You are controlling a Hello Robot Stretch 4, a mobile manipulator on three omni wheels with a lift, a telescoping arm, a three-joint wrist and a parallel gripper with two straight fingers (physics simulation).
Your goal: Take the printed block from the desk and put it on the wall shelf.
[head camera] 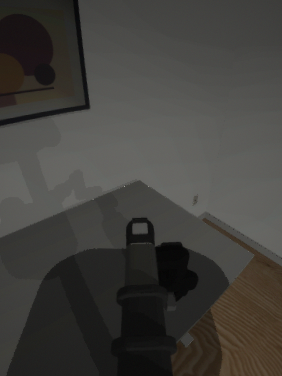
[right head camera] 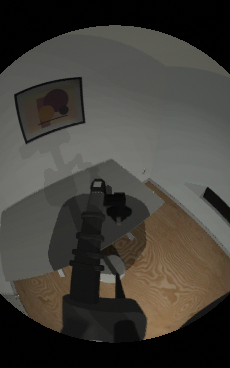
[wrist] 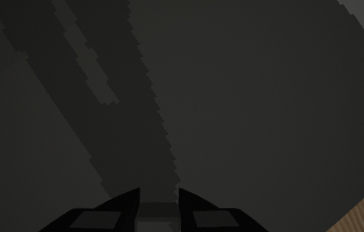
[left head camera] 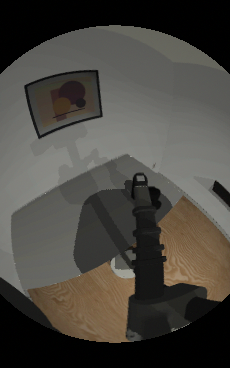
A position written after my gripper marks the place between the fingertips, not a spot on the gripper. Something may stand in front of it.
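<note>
My gripper (wrist: 159, 204), visible. Grey desk (wrist: 251, 112), visible too.
</note>
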